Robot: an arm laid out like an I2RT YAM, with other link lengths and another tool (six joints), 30 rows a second.
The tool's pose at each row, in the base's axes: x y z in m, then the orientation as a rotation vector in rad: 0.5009 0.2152 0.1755 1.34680 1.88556 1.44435; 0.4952 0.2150 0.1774 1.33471 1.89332 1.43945; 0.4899 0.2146 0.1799 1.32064 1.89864 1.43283; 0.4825 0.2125 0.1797 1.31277 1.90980 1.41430; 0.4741 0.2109 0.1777 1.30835 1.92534 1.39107; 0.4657 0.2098 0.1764 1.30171 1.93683 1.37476; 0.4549 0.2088 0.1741 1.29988 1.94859 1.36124; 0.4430 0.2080 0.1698 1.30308 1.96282 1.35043; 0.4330 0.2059 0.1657 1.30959 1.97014 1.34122; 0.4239 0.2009 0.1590 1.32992 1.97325 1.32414; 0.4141 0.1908 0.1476 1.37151 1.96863 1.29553; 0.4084 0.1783 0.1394 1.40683 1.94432 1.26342
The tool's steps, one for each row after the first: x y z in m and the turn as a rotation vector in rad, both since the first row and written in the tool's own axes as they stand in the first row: 0.0028 -0.0008 -0.0052 0.00216 0.00207 -0.01070; 0.0054 -0.0009 -0.0105 0.00250 0.00188 -0.02337; 0.0069 -0.0043 -0.0172 0.01214 -0.00333 -0.03640; 0.0088 -0.0098 -0.0238 0.02729 -0.00933 -0.04883; 0.0114 -0.0147 -0.0304 0.03719 -0.01280 -0.06002; 0.0149 -0.0215 -0.0384 0.04821 -0.01467 -0.06666; 0.0186 -0.0307 -0.0464 0.06184 -0.01376 -0.06867; 0.0203 -0.0387 -0.0536 0.07157 -0.01603 -0.06760; 0.0186 -0.0488 -0.0607 0.08551 -0.02685 -0.05955; 0.0117 -0.0633 -0.0690 0.10520 -0.05083 -0.04032; 0.0017 -0.0731 -0.0766 0.11128 -0.08755 -0.02609
